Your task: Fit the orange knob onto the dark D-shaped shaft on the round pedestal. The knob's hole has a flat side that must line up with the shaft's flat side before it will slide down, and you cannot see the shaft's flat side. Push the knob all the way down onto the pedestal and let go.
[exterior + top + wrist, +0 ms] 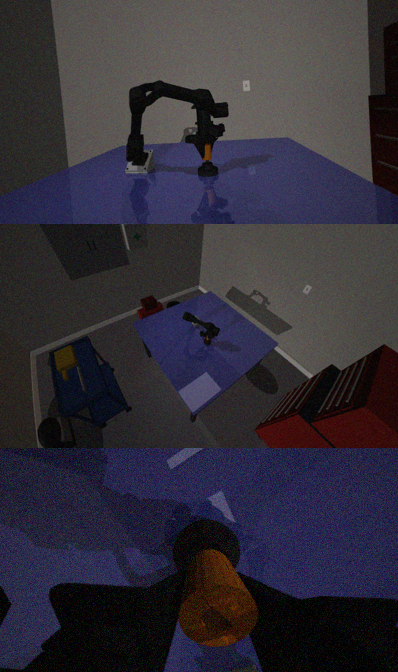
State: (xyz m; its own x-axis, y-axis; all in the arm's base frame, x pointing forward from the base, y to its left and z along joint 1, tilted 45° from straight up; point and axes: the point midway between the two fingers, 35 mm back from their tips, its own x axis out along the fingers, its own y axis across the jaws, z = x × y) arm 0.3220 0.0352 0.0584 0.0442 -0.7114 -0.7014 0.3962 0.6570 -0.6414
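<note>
Now: the orange knob 2 cm above my gripper tip. Round my gripper tip: dark round pedestal (4 cm below).
</note>
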